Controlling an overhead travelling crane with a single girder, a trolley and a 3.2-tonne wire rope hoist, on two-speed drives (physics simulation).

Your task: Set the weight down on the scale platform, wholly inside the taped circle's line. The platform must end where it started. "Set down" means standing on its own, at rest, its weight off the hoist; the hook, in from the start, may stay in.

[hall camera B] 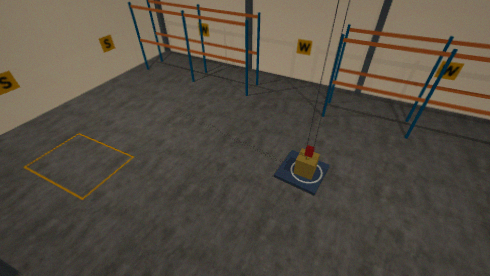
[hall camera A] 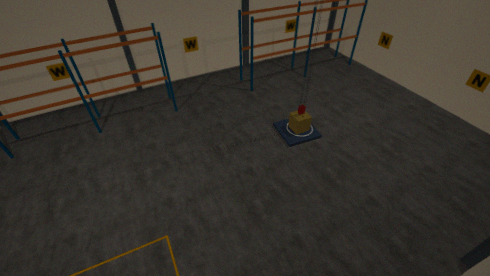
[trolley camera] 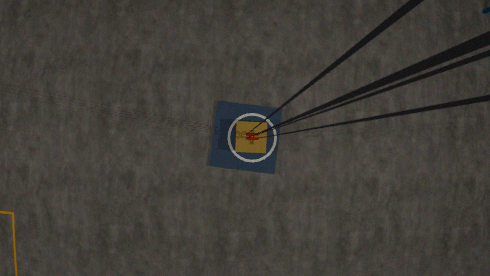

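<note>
The yellow box-shaped weight appears upright on the blue scale platform. In the trolley view its outline lies inside the white taped circle, with blue showing around it. In hall camera B its near bottom corner also shows inside the line. My red hook block is directly above the weight, with the hook in at its top. The ropes look straight; whether they carry load, and any fine gap under the weight, cannot be told.
Blue and orange racks stand along the W wall. A yellow floor outline lies away from the platform. A shadow falls on the platform's left part in the trolley view.
</note>
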